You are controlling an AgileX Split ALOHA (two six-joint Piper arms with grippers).
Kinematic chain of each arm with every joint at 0, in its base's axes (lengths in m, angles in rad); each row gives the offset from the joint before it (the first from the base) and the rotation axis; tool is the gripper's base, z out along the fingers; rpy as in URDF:
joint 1: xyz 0 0 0.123 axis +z
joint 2: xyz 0 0 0 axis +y
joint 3: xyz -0.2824 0 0.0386 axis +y
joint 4: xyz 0.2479 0 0.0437 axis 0.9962 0 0.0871
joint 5: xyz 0 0 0 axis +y
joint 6: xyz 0.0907 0 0.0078 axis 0.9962 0 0.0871
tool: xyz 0 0 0 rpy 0 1.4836 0
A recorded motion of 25 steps. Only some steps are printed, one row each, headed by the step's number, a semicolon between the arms.
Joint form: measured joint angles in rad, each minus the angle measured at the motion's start. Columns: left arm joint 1, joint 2, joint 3, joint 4, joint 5, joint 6; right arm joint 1, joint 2, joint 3, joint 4, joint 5, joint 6.
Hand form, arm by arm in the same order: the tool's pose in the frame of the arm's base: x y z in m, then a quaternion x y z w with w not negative. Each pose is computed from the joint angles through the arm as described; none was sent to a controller.
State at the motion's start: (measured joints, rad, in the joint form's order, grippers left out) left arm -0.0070 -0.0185 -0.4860 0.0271 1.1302 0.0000; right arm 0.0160 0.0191 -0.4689 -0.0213 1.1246 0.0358
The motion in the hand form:
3: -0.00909 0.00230 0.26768 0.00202 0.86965 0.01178 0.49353; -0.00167 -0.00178 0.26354 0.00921 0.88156 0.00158 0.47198
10: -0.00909 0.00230 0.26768 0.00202 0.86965 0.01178 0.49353; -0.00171 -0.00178 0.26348 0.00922 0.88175 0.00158 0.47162
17: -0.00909 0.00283 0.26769 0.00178 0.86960 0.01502 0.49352; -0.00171 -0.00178 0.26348 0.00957 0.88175 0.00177 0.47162
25: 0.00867 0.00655 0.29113 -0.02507 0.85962 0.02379 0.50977; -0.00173 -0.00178 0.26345 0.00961 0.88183 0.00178 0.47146
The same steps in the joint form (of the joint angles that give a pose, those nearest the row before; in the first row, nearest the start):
3: 0.0000 0.0000 0.0000 0.0000 0.0000 0.0000; 0.0000 0.0000 0.0000 0.0000 0.0003 0.0000
10: 0.0000 0.0000 0.0000 0.0000 0.0000 0.0000; 0.0000 0.0000 0.0000 0.0000 0.0011 0.0000
17: 0.0000 0.0000 0.0000 0.0065 0.0000 0.0000; 0.0000 0.0000 0.0000 0.0000 0.0011 0.0008
25: 0.0000 0.1208 -0.0538 0.0578 -0.1028 -0.0662; 0.0000 0.0000 0.0000 0.0000 0.0015 0.0009

